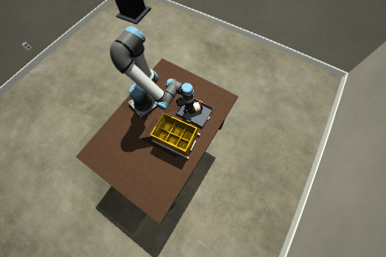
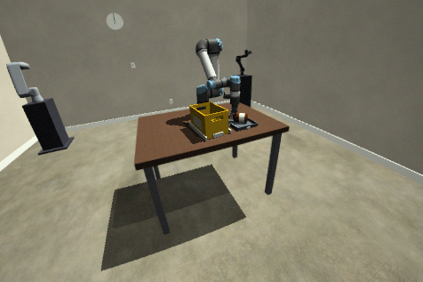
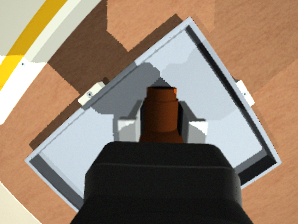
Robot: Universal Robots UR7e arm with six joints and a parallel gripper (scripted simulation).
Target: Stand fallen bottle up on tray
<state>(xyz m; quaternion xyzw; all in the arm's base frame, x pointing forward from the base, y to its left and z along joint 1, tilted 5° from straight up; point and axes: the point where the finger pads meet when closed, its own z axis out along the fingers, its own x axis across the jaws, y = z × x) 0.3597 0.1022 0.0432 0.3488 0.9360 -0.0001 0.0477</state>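
The brown bottle is 30 mm ahead of my hand, 40 mm to the left of it and 10 mm below it. From my hand the other things lie so: yellow crate 30 mm ahead, 230 mm to the right, 40 mm above; tray 50 mm ahead, 40 mm to the left, 40 mm below.
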